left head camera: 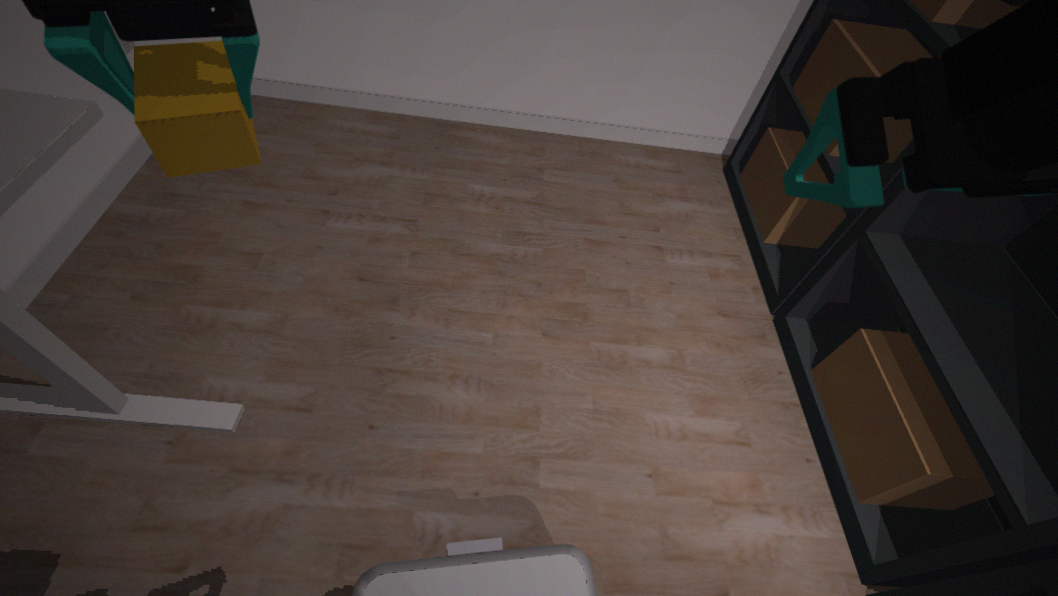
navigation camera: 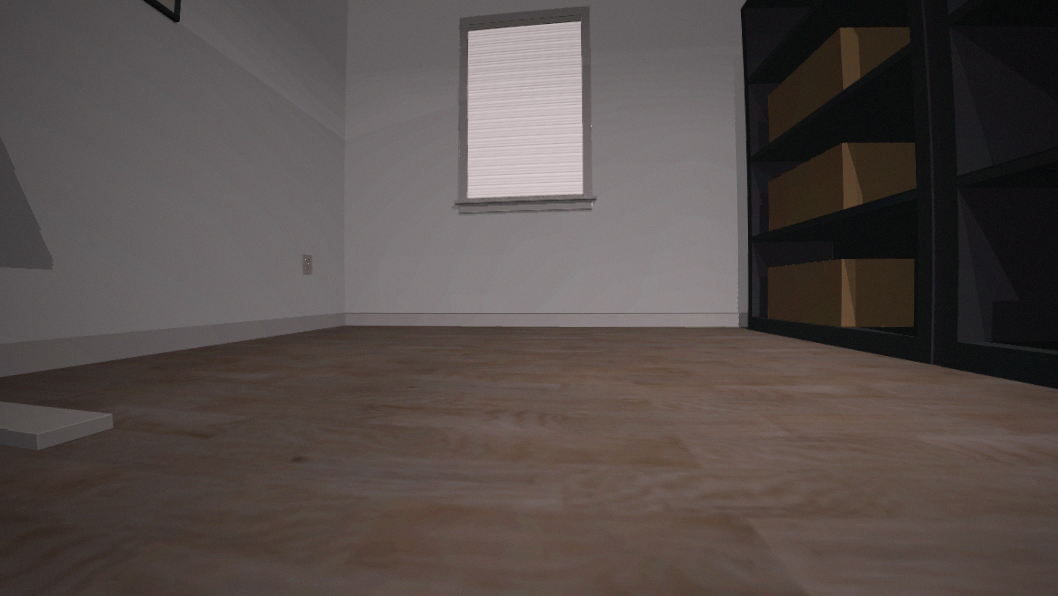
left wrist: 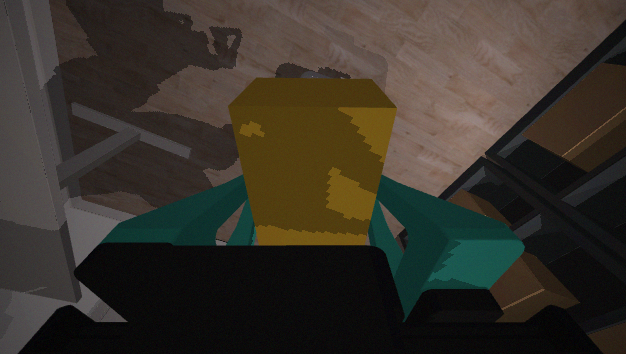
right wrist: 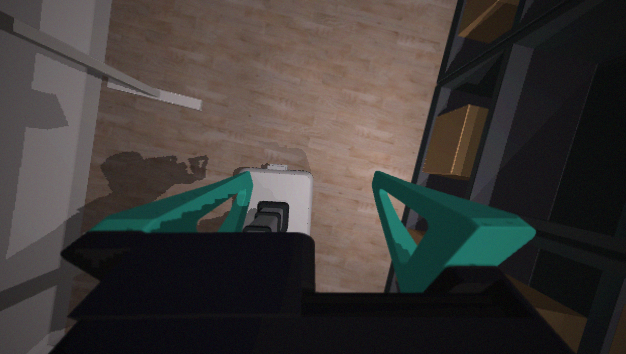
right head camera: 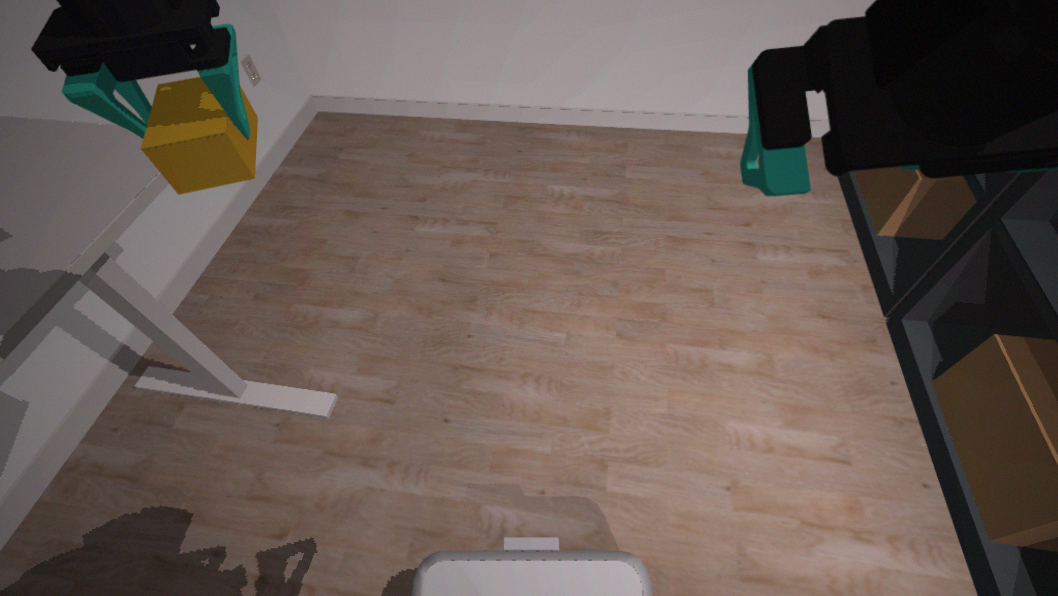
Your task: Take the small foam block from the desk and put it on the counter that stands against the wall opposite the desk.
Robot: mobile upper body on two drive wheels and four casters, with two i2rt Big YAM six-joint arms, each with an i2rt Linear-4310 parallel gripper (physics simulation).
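Places are measured from the left arm's base along level axes (x ahead, y left, z up), in metres.
Pixels of known places: left gripper, between the fingertips: [left head camera: 202, 118] [left wrist: 312, 176] [right head camera: 209, 141]; right gripper, between the fingertips: [left head camera: 846, 182] [right wrist: 312, 177] [right head camera: 822, 165].
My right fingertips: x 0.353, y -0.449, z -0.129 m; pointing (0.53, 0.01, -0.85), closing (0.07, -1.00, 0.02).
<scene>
Behind a point stands the place of what it marks.
The small yellow foam block [left head camera: 196, 148] @(x 0.415, y -0.002, z -0.163 m) [right head camera: 214, 162] @(x 0.419, y -0.016, z -0.161 m) [left wrist: 310, 135] @(x 0.491, y 0.017, z -0.136 m) is held upright between the teal fingers of my left gripper [left head camera: 192, 111] @(x 0.454, y 0.005, z -0.166 m) [right head camera: 196, 134] @(x 0.454, y 0.005, z -0.166 m) [left wrist: 312, 176] @(x 0.454, y 0.005, z -0.166 m), above floor level at the upper left of both head views. My left gripper is shut on it. My right gripper [right wrist: 312, 177] @(x 0.353, y -0.449, z -0.129 m) stands wide open and empty in the right wrist view, well to the right of the block. A white table, possibly the desk, shows its top [left head camera: 37, 125] @(x 0.851, y 0.435, z -0.460 m) [right head camera: 66, 185] @(x 0.770, y 0.555, z -0.460 m) at the left. I cannot identify the counter in these views.
The table's slanted leg [left head camera: 66, 355] @(x 0.845, y 0.741, z -1.108 m) [right head camera: 162, 325] @(x 0.825, y 0.744, z -0.970 m) ends in a long floor foot [left head camera: 185, 413] [right head camera: 288, 399] [navigation camera: 66, 425]. A dark shelf unit [left head camera: 821, 444] [navigation camera: 930, 222] with brown boxes [left head camera: 873, 422] [navigation camera: 803, 296] lines the right. A wall with a window [navigation camera: 525, 111] @(x 2.349, y -0.313, z 0.010 m) stands ahead.
</scene>
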